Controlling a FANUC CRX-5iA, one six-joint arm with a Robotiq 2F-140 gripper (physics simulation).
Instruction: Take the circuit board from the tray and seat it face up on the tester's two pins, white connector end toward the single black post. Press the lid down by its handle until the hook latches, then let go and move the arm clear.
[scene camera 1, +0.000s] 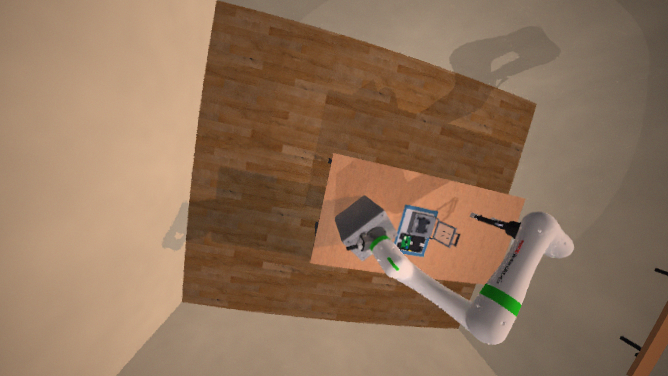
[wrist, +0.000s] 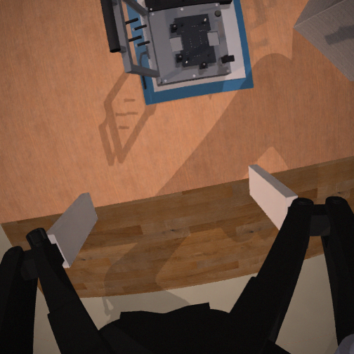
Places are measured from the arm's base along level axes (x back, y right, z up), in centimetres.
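Where they show: arm's base, link origin: (scene camera 1: 373, 236).
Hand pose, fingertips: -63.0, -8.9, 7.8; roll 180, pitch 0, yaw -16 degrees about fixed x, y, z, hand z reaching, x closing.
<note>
Each offset is from my fingertips to the top centre of the thing, as dx, dy, dz. "*": to the spot under its first point. Level surfaces: height alone.
The tester @[* +15.1, +15.4, -35.4] (scene camera 1: 422, 223) (wrist: 194, 42) is a grey block with a black bed. Its lid (scene camera 1: 447, 223) (wrist: 142, 71) is a grey frame, swung open, with a black handle @[+1.0, +21.7, -14.7] (scene camera 1: 456, 240) (wrist: 112, 27). The green circuit board @[+25.6, +32.4, -39.5] (scene camera 1: 406, 243) lies in the black tray beside the tester; in the wrist view the board does not show. The tester's bed shows no green board. Its two pins and the single black post are too small to tell for certain. My gripper (scene camera 1: 473, 216) (wrist: 169, 193) is open and empty, above the table on the lid's side, well apart from the tester, lid and tray.
Tester and tray stand on a blue-edged base (scene camera 1: 421, 207) (wrist: 200, 94) on the wooden table @[dz -42.3] (scene camera 1: 370, 175) (wrist: 55, 125). A grey pedestal (scene camera 1: 362, 220) (wrist: 332, 37) carries the arm, beyond the tester from the gripper. The arm (scene camera 1: 440, 297) bends round along the table's lower side.
</note>
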